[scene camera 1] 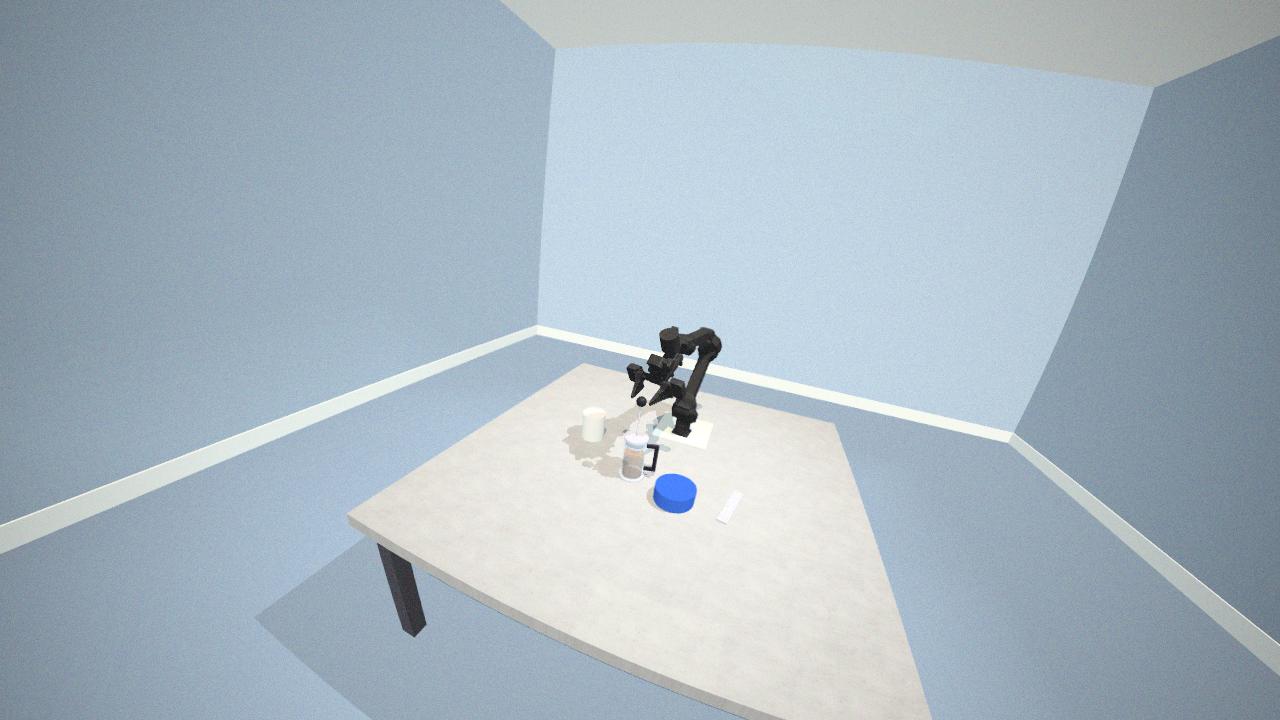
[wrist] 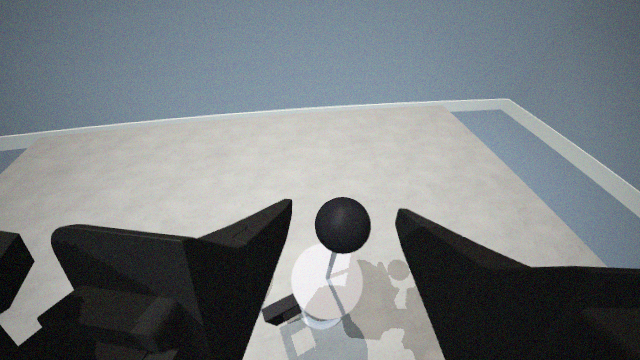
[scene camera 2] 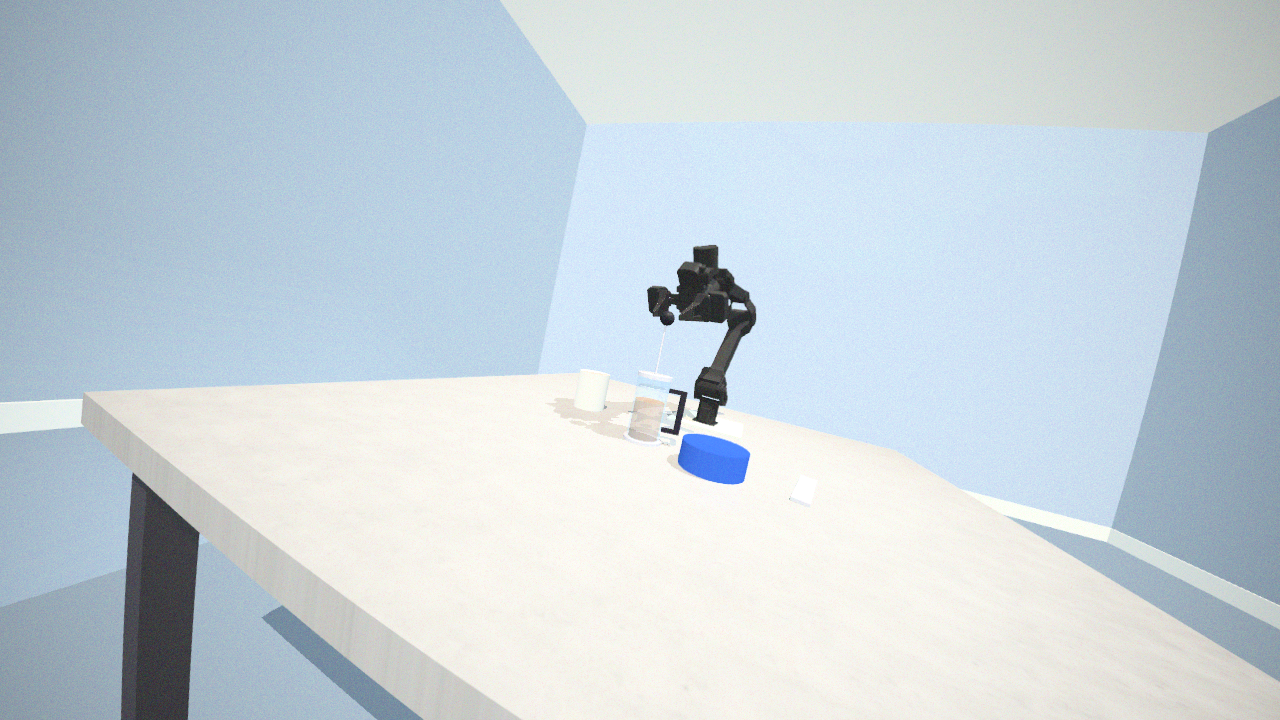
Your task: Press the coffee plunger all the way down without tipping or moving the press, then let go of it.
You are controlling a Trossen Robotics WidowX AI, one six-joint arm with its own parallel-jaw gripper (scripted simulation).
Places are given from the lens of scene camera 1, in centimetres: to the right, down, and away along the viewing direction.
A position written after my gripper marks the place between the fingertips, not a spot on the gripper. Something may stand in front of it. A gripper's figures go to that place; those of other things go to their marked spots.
my gripper (scene camera 1: 640, 401): 0, 12, 102
glass coffee press (scene camera 1: 635, 443): -1, 24, 103
flat blue cylinder (scene camera 1: 674, 493): 10, 37, 98
